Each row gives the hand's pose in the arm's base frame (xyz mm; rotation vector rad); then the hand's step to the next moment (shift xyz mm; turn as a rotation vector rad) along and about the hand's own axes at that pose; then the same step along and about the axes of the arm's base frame.
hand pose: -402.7 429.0 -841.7 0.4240 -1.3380 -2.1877
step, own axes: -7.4 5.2 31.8 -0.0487 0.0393 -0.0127
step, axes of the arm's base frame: -9.1 25.4 19.1 0.0569 0.0053 0.0286
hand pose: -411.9 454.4 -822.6 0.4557 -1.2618 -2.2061
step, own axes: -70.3 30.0 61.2 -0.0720 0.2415 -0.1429
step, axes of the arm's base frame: 31.4 72.4 58.0 0.2048 -0.1508 0.1387
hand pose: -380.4 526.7 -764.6 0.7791 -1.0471 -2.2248
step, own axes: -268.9 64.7 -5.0 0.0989 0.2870 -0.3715
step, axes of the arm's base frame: 200.8 147.0 120.7 0.2590 -0.4037 0.0097
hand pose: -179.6 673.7 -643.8 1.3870 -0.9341 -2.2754
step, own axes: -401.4 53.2 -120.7 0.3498 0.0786 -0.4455
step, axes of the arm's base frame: 294.6 144.9 266.0 0.2170 -0.4200 -0.3217
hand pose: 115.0 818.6 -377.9 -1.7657 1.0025 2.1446
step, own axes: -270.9 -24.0 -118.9 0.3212 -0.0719 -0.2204
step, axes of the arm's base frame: 181.8 18.9 233.8 0.1265 -0.1637 -0.3378
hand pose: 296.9 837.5 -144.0 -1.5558 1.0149 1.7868
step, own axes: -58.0 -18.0 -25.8 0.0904 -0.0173 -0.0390
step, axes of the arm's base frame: 39.1 -7.3 52.7 0.0203 -0.0287 -0.0936
